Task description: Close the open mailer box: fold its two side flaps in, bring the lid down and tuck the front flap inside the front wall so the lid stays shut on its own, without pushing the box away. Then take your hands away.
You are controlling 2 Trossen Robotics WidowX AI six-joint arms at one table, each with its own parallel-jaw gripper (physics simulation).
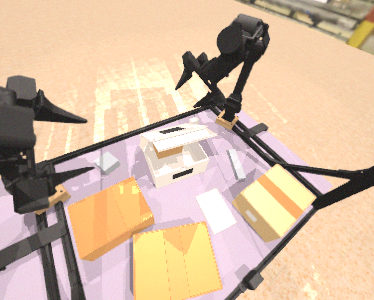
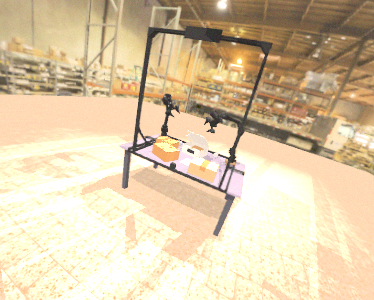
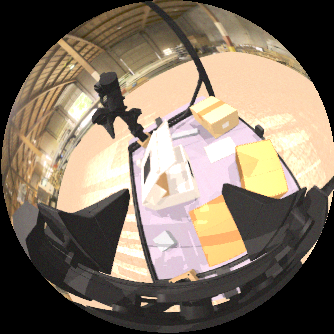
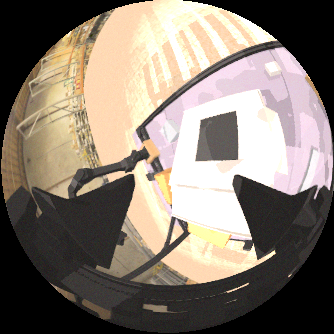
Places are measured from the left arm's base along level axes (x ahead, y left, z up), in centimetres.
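Pixels of known places: left gripper, fingertip midpoint: [image 1: 90, 144] [image 2: 177, 115] [image 3: 176, 191]; right gripper, fingertip midpoint: [image 1: 184, 98] [image 2: 204, 128] [image 3: 124, 136] [image 4: 186, 179]; left arm's base, link origin: [image 2: 163, 135] [image 4: 145, 152]; right arm's base, link origin: [image 1: 228, 117] [image 3: 143, 137].
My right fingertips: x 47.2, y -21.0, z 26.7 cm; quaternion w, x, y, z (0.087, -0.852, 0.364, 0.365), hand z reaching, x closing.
For each thing: its top centre in the pictures, then the offset to it from my right fingertips. "spot": a spot on its surface instead.
- white mailer box, top centre: [image 3: 161, 173] [image 1: 173, 146] [image 2: 196, 145] dx -3.9, dy +0.2, dz -21.5 cm
- front flap, surface spot: [image 4: 210, 206] spot: dx -7.1, dy -6.9, dz -7.4 cm
- side flap, surface spot: [image 3: 158, 192] spot: dx -15.5, dy +3.8, dz -13.9 cm
- taped carton, top centre: [image 1: 279, 195] [image 3: 211, 106] [image 2: 205, 163] dx +6.6, dy -42.4, dz -21.2 cm
- white sheet, top centre: [image 1: 215, 209] [image 3: 220, 148] dx -9.3, dy -27.5, dz -30.9 cm
- grey strip, top centre: [image 4: 309, 175] [image 1: 236, 162] [image 3: 183, 132] dx +14.9, dy -23.1, dz -29.6 cm
- grey block, top centre: [image 4: 167, 131] [image 3: 162, 240] [image 1: 106, 160] dx -25.1, dy +18.1, dz -27.8 cm
The white mailer box [image 1: 167, 177] [image 2: 186, 149] [image 3: 174, 200] stands upright on the table. Its lid [image 1: 200, 131] [image 2: 198, 139] [image 3: 162, 150] [image 4: 187, 150] is partly raised over the opening, hinged at the far side. The front flap [image 1: 187, 141] [image 4: 210, 206] juts from the lid's free edge, outside the box. A side flap [image 3: 158, 192] shows tilted at one end; the other is hidden. My right gripper [image 1: 186, 98] [image 2: 209, 127] [image 4: 186, 179] is open and empty, above and behind the lid. My left gripper [image 1: 90, 145] [image 2: 176, 113] [image 3: 176, 191] is open and empty, left of the box.
Two orange cartons [image 1: 110, 217] [image 1: 177, 270] lie in front of the box. A taped carton [image 1: 275, 202] [image 3: 215, 117] stands at the right. A white sheet [image 1: 216, 210], a grey strip [image 1: 236, 165] and a grey block [image 1: 107, 163] lie around the box. Black frame bars edge the table.
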